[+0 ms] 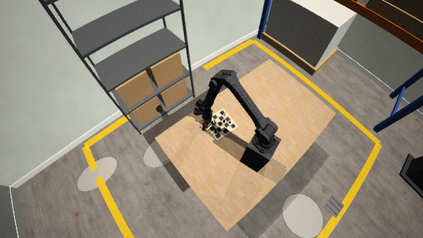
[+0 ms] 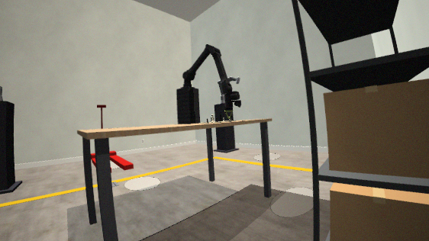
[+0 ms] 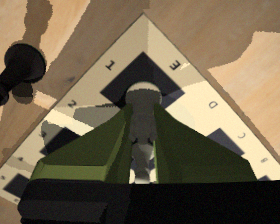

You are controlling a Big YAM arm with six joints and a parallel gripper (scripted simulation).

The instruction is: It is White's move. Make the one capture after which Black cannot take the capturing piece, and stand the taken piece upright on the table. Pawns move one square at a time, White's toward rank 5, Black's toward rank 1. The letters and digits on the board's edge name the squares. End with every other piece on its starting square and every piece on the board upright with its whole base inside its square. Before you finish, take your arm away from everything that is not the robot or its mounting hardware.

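Now: hand 30 mm past the white pawn, 30 mm to the left of it and 10 mm above it. Round my hand: black piece (110 mm behind, 10 mm to the left, 10 mm above); chessboard (80 mm behind, 70 mm to the right, 30 mm below); dark chess piece (30 mm behind, 70 mm to the left).
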